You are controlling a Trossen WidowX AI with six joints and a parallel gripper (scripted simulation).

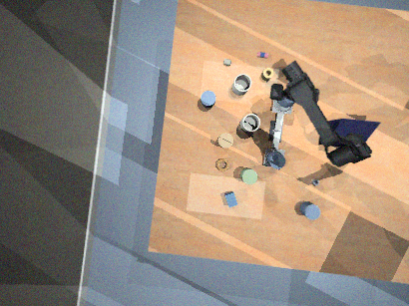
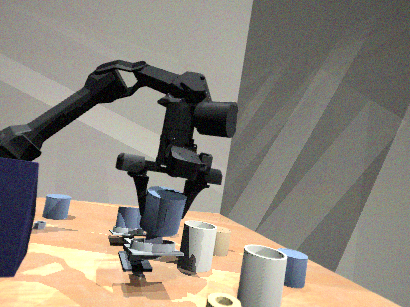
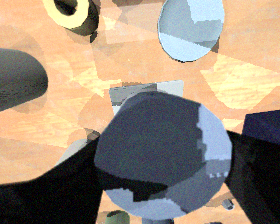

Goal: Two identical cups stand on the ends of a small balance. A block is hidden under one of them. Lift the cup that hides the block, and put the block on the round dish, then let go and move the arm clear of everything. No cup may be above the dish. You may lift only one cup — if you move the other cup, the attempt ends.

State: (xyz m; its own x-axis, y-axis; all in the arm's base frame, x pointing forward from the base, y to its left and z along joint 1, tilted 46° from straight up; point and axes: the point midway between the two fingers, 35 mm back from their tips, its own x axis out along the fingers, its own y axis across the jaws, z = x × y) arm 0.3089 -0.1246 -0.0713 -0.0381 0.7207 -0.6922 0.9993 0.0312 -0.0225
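The grey block lies 2 cm to the left of my gripper tip and 5 cm below it. The rest, counted from my gripper tip: blue block (17 cm ahead, 49 cm to the left, 11 cm below); then pale blue round dish (8 cm behind, 10 cm to the right, 13 cm below).
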